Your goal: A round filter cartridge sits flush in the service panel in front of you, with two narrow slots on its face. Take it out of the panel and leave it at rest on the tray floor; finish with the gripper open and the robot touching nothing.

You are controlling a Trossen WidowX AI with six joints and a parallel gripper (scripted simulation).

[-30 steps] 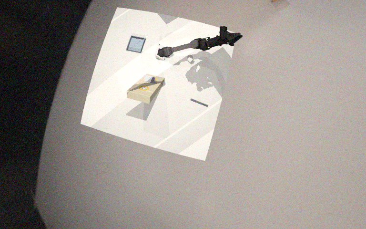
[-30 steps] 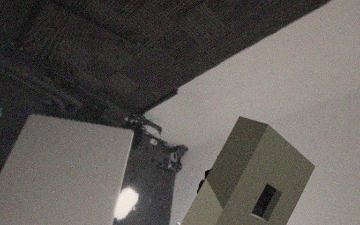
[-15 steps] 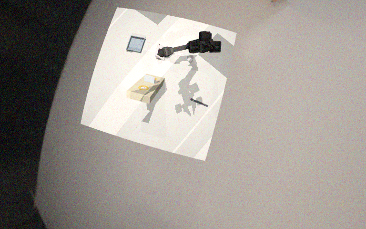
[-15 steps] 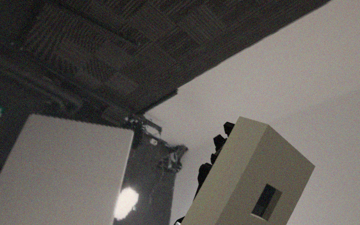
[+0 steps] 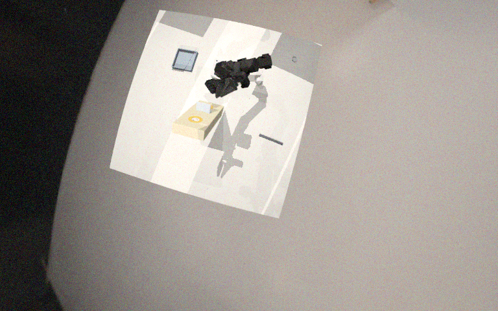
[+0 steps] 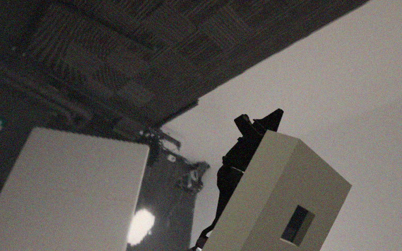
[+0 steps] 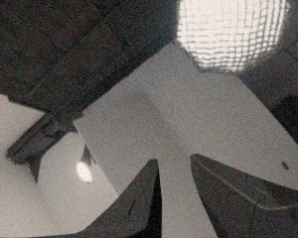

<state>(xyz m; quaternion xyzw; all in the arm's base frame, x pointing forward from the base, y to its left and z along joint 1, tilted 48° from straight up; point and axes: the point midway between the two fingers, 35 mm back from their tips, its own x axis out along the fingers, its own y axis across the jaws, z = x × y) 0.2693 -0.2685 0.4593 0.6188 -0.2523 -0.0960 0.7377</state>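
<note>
The round filter cartridge lies 350 mm below my gripper tip, 180 mm to the right of it and 70 mm ahead of it. From my gripper tip the other things lie so: beige service panel (420 mm below, 180 mm to the right, 20 mm ahead); then blue-grey tray (570 mm below, 430 mm to the right, 390 mm behind).
</note>
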